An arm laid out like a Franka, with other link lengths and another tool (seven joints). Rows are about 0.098 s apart.
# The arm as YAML. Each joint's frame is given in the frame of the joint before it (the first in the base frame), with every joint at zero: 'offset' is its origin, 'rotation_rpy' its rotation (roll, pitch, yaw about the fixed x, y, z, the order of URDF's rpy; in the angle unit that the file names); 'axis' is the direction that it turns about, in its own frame. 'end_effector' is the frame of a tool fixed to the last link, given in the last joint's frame.
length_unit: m
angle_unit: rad
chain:
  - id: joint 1
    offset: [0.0, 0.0, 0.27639]
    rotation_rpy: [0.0, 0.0, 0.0]
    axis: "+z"
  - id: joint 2
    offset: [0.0, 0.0, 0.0]
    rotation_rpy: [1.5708, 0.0, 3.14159]
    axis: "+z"
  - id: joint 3
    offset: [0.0, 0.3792, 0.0]
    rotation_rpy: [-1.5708, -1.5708, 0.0]
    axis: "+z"
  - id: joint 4
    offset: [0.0, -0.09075, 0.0]
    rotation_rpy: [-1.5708, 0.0, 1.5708]
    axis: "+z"
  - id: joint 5
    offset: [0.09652, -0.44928, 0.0]
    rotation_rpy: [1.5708, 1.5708, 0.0]
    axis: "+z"
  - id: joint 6
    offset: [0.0, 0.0, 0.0]
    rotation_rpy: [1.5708, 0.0, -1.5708]
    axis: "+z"
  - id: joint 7
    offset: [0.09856, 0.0, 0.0]
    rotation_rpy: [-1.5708, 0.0, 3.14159]
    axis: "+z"
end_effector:
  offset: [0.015, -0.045, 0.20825]
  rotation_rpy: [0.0, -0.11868, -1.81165]
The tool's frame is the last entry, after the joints.
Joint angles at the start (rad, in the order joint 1, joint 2, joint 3, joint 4, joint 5, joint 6, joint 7):
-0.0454 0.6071 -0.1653 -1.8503 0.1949 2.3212 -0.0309
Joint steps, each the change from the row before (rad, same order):
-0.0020 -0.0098 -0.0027 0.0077 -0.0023 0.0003 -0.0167
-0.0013 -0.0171 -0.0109 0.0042 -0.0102 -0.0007 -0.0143
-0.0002 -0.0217 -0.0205 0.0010 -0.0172 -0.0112 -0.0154
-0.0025 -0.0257 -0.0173 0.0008 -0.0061 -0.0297 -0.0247
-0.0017 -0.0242 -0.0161 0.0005 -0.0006 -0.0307 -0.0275
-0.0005 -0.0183 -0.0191 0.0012 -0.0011 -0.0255 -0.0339
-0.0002 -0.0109 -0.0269 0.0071 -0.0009 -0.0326 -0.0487
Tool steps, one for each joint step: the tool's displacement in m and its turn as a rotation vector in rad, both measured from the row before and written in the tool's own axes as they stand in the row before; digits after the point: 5 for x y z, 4 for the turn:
0.00211 -0.00518 -0.01140 0.0154 0.0039 -0.0176
0.00721 -0.00335 -0.01674 0.0173 0.0130 -0.0141
0.01291 0.00103 -0.01951 0.0073 0.0192 -0.0108
0.01033 0.00440 -0.01939 -0.0043 0.0036 -0.0112
0.00842 0.00524 -0.01737 -0.0057 -0.0020 -0.0118
0.01036 0.00543 -0.01444 -0.0066 0.0006 -0.0166
0.01538 0.00707 -0.01285 -0.0157 0.0009 -0.0237

